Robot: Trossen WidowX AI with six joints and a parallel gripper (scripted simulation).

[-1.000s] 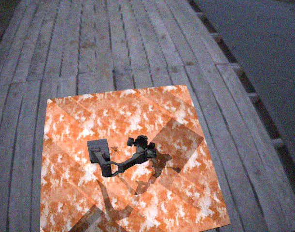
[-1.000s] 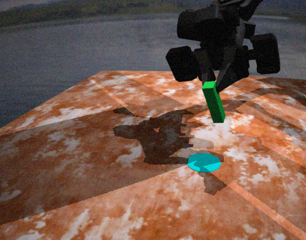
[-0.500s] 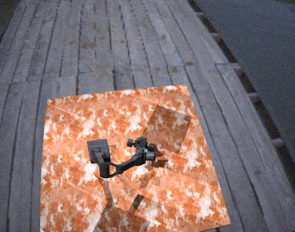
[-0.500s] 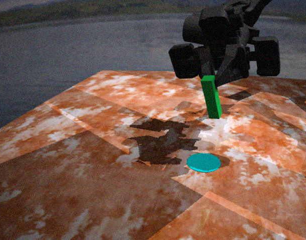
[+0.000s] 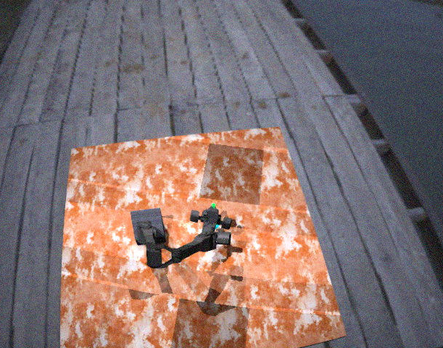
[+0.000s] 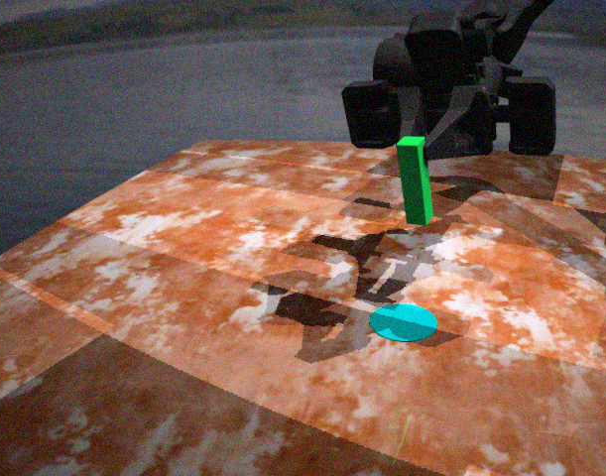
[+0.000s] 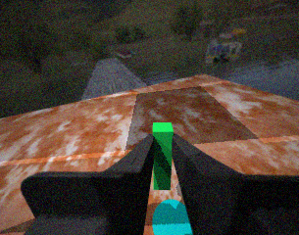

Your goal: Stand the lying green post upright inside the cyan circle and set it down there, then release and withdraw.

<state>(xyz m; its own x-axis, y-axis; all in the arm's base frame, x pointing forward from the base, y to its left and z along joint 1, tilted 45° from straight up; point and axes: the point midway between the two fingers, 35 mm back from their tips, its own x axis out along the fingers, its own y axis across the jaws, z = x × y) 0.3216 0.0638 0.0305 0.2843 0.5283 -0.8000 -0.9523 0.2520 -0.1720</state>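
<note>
My gripper tip is 150 mm above the cyan circle and 10 mm to the left of it. From my gripper tip the other things lie so: green post (20 mm below).
</note>
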